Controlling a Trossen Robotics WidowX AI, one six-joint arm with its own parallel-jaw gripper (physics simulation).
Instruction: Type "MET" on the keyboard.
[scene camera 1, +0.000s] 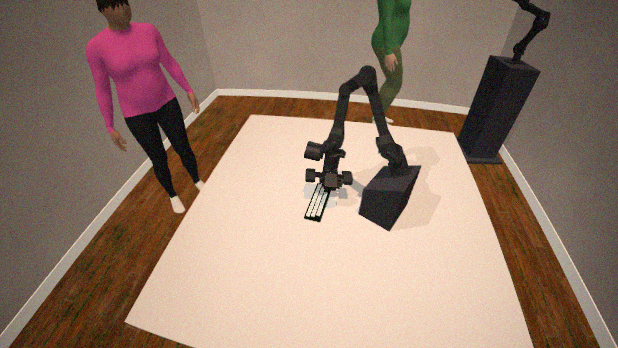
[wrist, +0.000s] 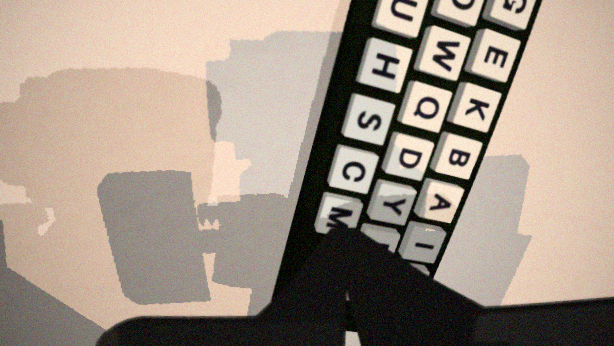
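The keyboard is a narrow black board with three rows of white lettered keys, lying on the pale mat. In the wrist view the M key is partly covered at its lower edge by my gripper, which is shut and empty with its tips beside that key. I cannot tell whether they touch it. The E key shows at the upper right, above the K key. The T key cannot be made out; keys near the fingers are partly hidden. In the scene view my gripper is over the keyboard's far end.
The pale mat lies on a wooden floor. My arm's dark base block stands right of the keyboard. A tall dark pedestal with another arm stands at the back right. A person in pink is at the left, one in green behind.
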